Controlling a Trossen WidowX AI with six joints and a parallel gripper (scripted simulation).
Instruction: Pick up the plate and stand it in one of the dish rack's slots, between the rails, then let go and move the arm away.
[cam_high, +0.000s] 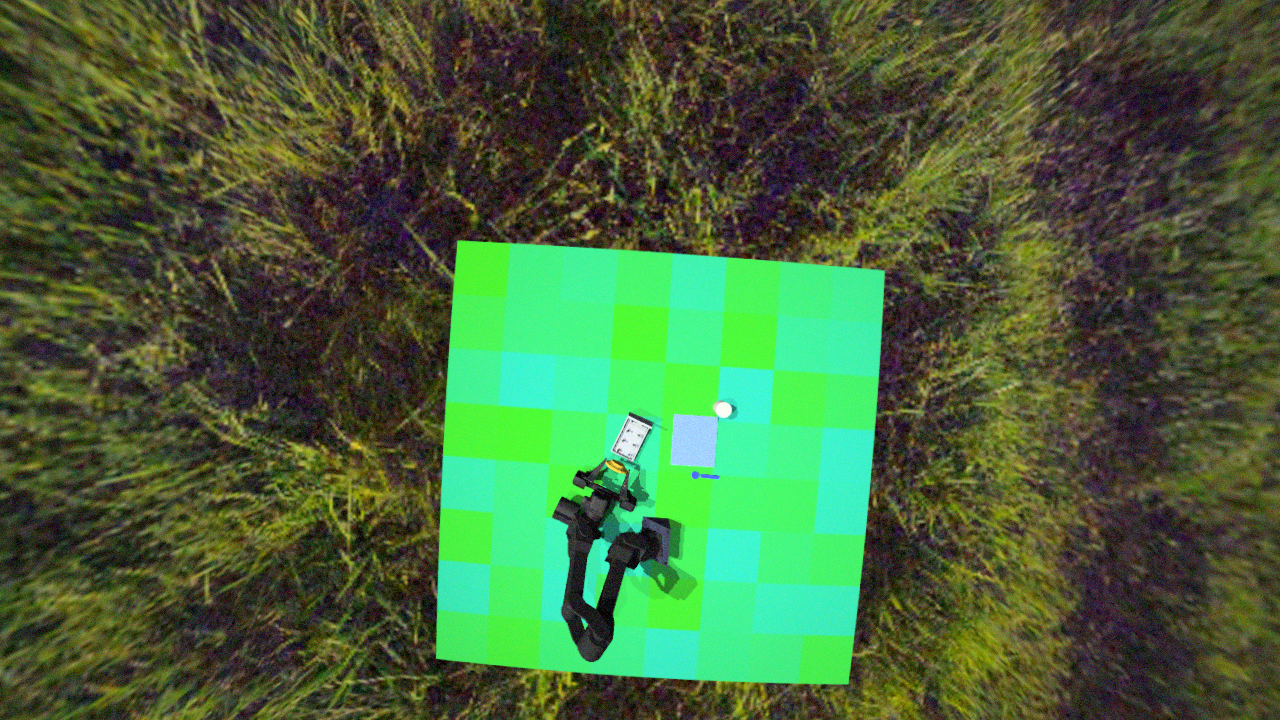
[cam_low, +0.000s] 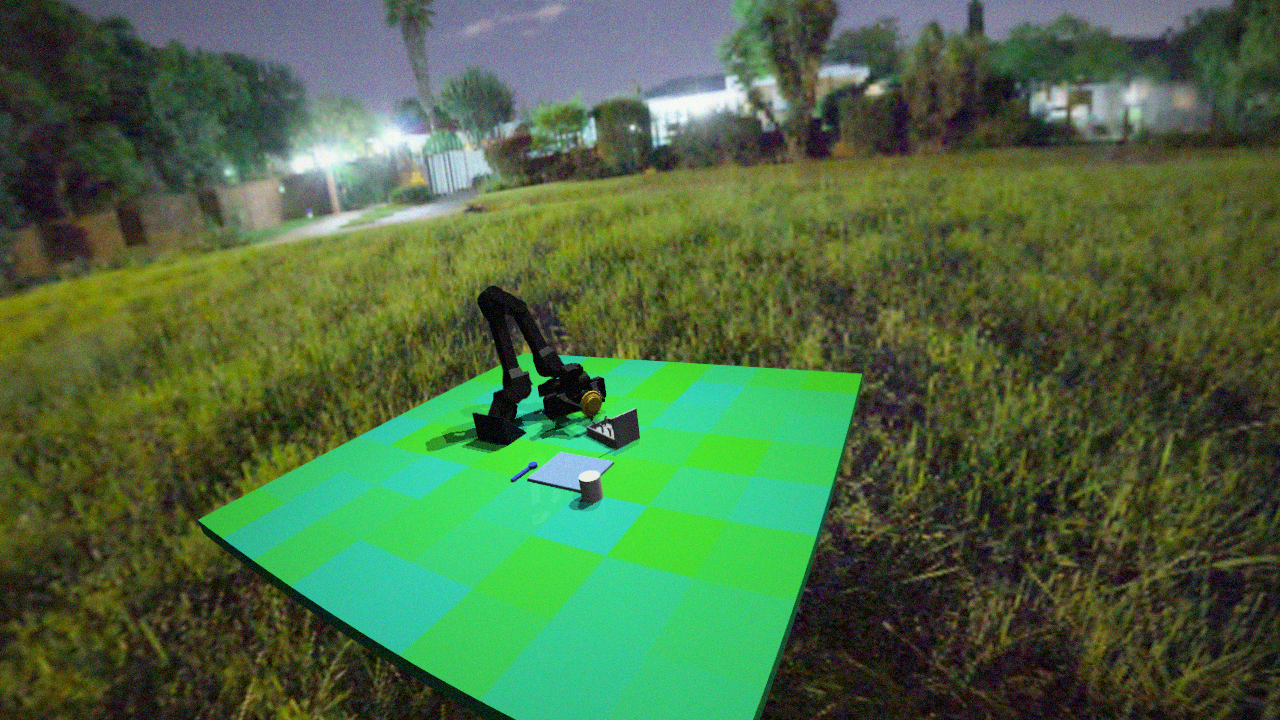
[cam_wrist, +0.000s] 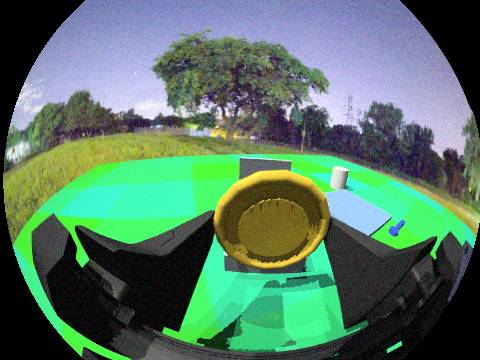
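Right now the grey dish rack is 6 cm ahead of my gripper tip, 4 cm to the right of it and 4 cm below it. From my gripper tip the other things lie so: blue spoon (7 cm behind, 24 cm to the right, 6 cm below); then pale blue mat (4 cm ahead, 22 cm to the right, 6 cm below); then yellow plate (1 cm behind).
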